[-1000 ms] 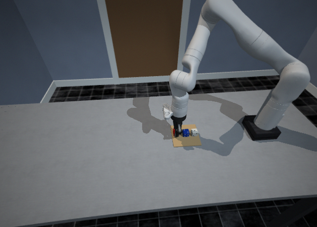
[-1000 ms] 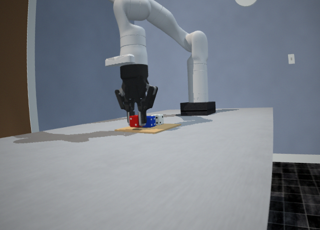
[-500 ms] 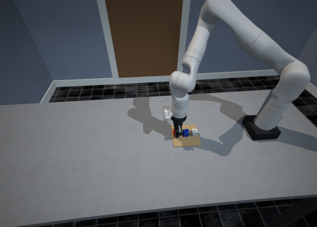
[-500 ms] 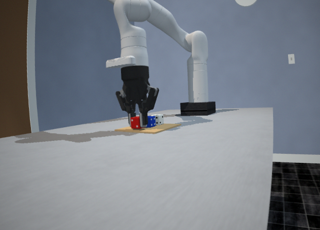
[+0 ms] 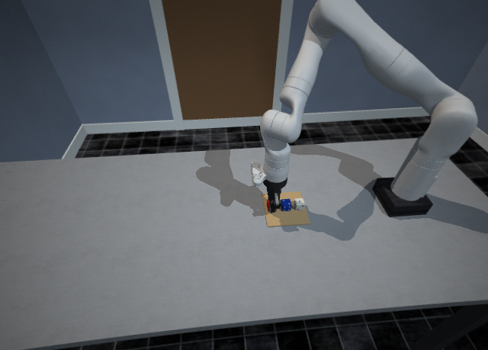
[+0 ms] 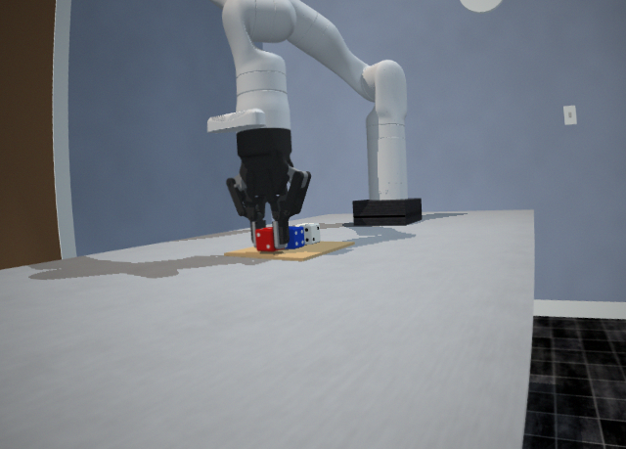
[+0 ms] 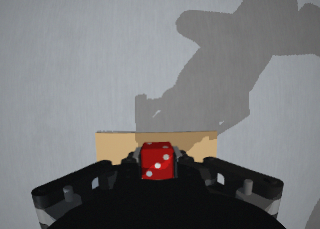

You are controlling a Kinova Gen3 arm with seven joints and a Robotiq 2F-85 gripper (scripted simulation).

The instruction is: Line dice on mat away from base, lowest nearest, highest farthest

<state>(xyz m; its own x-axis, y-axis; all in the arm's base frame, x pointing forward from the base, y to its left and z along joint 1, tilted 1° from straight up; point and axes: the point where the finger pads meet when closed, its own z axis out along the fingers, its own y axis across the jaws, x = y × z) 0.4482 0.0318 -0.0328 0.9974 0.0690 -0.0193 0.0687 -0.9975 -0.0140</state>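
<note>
The red die is 10 mm below my hand. From my hand the other things lie so: white die: 90 mm behind, 10 mm to the right, 10 mm below; tan mat: 50 mm behind, 30 mm below; blue die: 50 mm behind, 10 mm below.
</note>
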